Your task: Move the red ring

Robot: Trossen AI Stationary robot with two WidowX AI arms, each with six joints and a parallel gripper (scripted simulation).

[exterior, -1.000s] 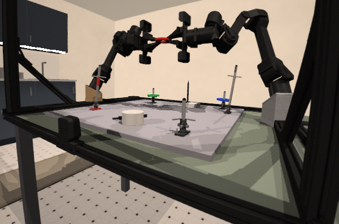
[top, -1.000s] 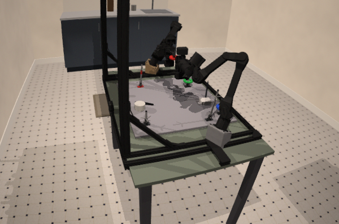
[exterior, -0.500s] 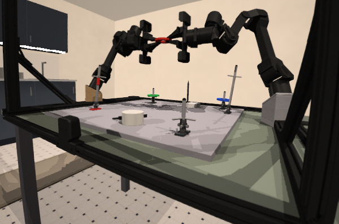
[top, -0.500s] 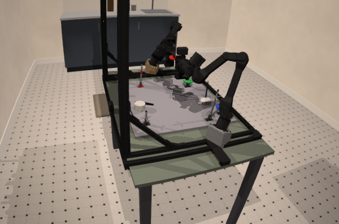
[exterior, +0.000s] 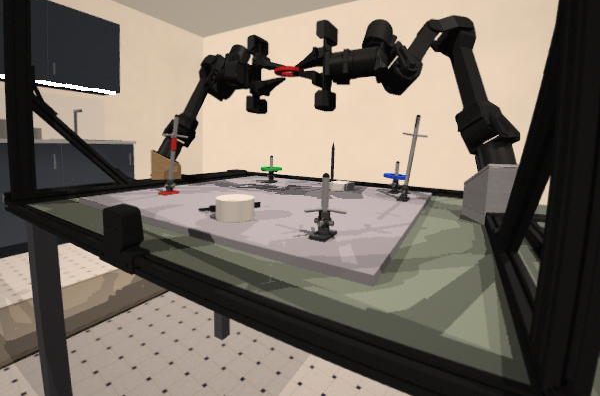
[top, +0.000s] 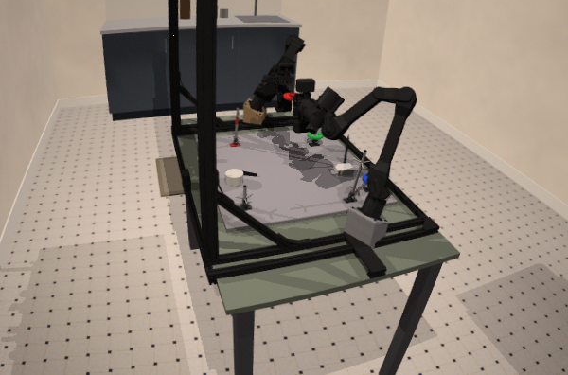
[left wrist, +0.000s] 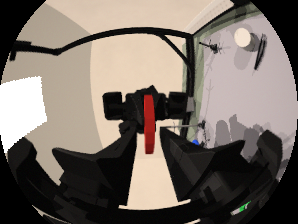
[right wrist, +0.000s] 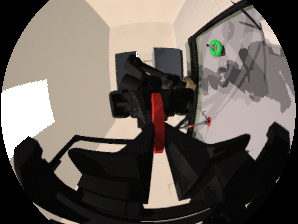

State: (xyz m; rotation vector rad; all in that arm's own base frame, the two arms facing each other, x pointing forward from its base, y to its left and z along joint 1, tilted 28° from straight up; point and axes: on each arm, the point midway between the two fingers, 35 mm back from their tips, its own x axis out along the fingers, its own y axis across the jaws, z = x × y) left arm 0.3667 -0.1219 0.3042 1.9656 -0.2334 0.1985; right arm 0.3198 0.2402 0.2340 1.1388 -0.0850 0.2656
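Now: the red ring 50 mm to the right of my left hand and 10 mm behind it. Round my left hand: small white block (290 mm below, 200 mm ahead, 130 mm to the right); then tall grey post (320 mm to the right, 190 mm below, 120 mm ahead); then green ring (250 mm below, 200 mm ahead, 120 mm to the left).
The red ring is 4 cm to the left of my right hand. Round my right hand: small white block (29 cm below, 21 cm ahead, 3 cm to the right); then tall grey post (23 cm to the right, 19 cm below, 13 cm ahead); then short grey post (25 cm below, 24 cm behind, 14 cm to the right).
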